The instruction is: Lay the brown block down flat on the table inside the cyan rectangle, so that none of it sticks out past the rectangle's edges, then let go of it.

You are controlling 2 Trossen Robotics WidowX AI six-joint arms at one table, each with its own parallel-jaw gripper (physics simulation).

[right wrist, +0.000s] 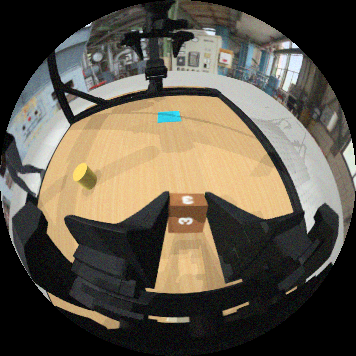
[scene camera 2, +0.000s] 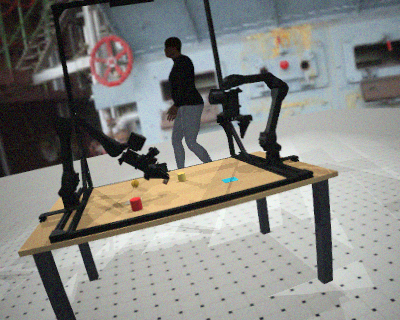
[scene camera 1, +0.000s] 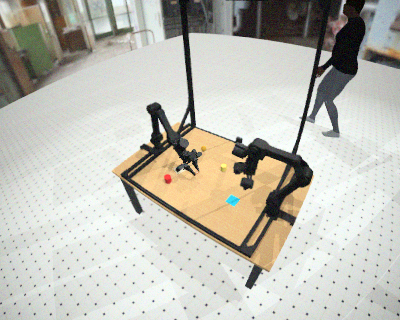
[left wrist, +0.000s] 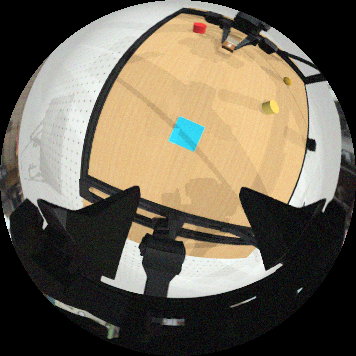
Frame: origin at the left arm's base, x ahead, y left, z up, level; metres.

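Seen in the pictures: left gripper, fingertip midpoint: (right wrist: 159, 57) (scene camera 2: 235, 138) (left wrist: 192, 191); right gripper, fingertip midpoint: (right wrist: 186, 195) (scene camera 2: 168, 176) (scene camera 1: 197, 173) (left wrist: 227, 45); left arm's base, link origin: (right wrist: 156, 89) (scene camera 2: 274, 163) (scene camera 1: 272, 213) (left wrist: 164, 226); right arm's base, link origin: (scene camera 2: 72, 206) (scene camera 1: 158, 147).
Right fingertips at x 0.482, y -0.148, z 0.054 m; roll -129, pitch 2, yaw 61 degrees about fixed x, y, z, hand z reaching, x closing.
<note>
Pixels of each thing's top centre, then the offset from my right fingertips to it. "spot": a spot on its surface instead.
- brown block, top centre: (right wrist: 187, 208) (left wrist: 230, 42) (scene camera 2: 165, 175) dy -0.007, dx +0.012, dz +0.009 m
- cyan rectangle, surface spot: (left wrist: 186, 134) (right wrist: 167, 115) (scene camera 2: 230, 179) (scene camera 1: 233, 200) spot: dy +0.096, dx -0.247, dz -0.073 m
- red cylinder, top centre: (scene camera 2: 135, 199) (scene camera 1: 167, 176) dy +0.049, dx +0.185, dz -0.032 m
- yellow cylinder, top centre: (right wrist: 79, 171) (left wrist: 274, 106) (scene camera 2: 180, 173) (scene camera 1: 223, 165) dy -0.140, dx -0.134, dz -0.035 m
- small dark-yellow ball, top centre: (left wrist: 290, 79) (scene camera 2: 134, 179) (scene camera 1: 203, 146) dy -0.301, dx +0.052, dz -0.035 m
The brown block (scene camera 2: 165, 181) (left wrist: 228, 46) (right wrist: 187, 215), with white 3s on two faces, is between the fingertips of my right gripper (right wrist: 186, 195), which is shut on it. The gripper slants, and the block appears raised off the table, well away from the cyan rectangle. The block is hard to make out in scene camera 1. The cyan rectangle (scene camera 1: 232, 200) (scene camera 2: 230, 180) (left wrist: 186, 134) (right wrist: 169, 117) lies flat with a thin shadow across it and no block on it. My left gripper (scene camera 1: 243, 176) (left wrist: 192, 191) is open and empty, high above the table.
A red cylinder (scene camera 1: 167, 179) (scene camera 2: 136, 204) (left wrist: 199, 28) stands near the right gripper. A yellow cylinder (scene camera 1: 223, 167) (scene camera 2: 181, 177) (left wrist: 270, 107) (right wrist: 85, 176) and a small dark-yellow ball (scene camera 1: 203, 148) (scene camera 2: 135, 184) (left wrist: 287, 80) are farther back. A black frame borders the table.
</note>
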